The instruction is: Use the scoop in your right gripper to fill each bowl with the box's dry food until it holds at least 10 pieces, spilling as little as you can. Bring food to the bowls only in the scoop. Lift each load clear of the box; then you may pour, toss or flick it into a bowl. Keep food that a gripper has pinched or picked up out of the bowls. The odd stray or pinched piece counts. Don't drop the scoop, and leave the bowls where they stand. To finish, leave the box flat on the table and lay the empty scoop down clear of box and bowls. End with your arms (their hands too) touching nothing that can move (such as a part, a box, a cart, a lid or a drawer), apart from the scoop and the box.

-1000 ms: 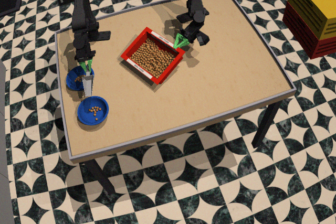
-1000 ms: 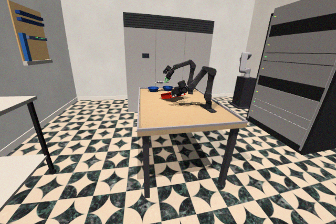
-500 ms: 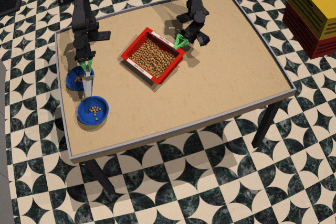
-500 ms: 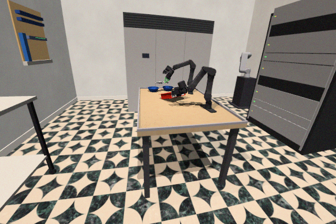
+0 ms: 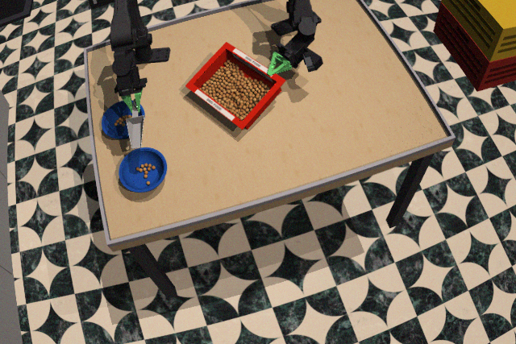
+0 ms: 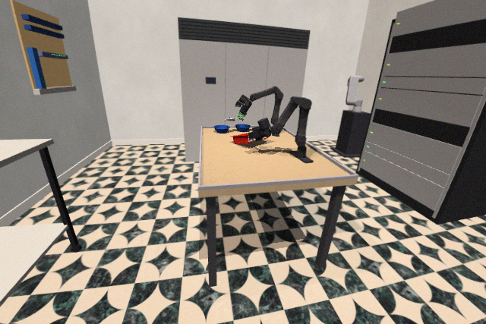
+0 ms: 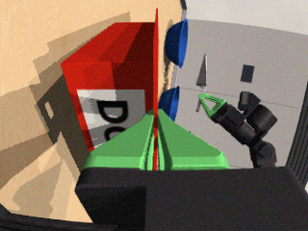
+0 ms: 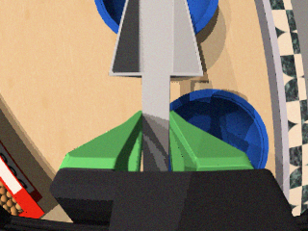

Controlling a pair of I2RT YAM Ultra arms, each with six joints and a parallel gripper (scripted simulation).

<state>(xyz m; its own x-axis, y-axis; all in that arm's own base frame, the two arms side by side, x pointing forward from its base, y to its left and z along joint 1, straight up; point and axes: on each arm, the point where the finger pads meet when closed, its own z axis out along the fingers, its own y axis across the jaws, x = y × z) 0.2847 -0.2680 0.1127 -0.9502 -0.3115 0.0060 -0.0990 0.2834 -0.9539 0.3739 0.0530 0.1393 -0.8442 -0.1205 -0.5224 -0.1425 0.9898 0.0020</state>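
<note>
Right now my right hand is 50 mm short of the grey metal scoop and 10 mm above it.
</note>
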